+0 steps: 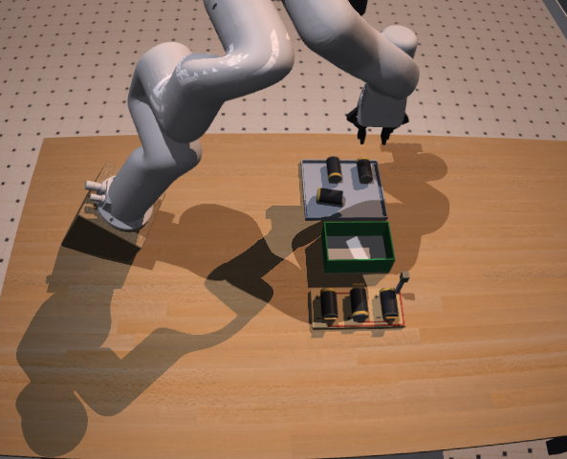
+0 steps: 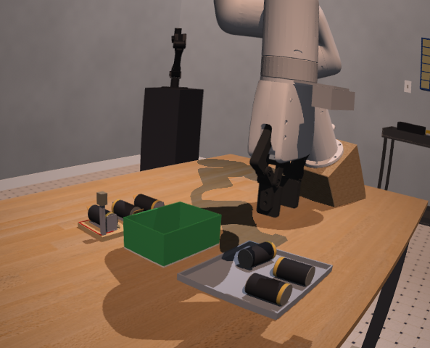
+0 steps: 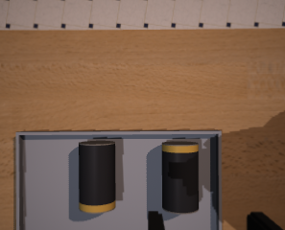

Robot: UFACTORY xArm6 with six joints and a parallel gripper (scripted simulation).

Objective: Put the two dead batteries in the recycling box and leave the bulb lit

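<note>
The green recycling box is 80 mm behind my hand, 220 mm to the right of it and 140 mm below it. From my hand the other things lie so: grey tray (60 mm behind, 30 mm to the right, 150 mm below).
</note>
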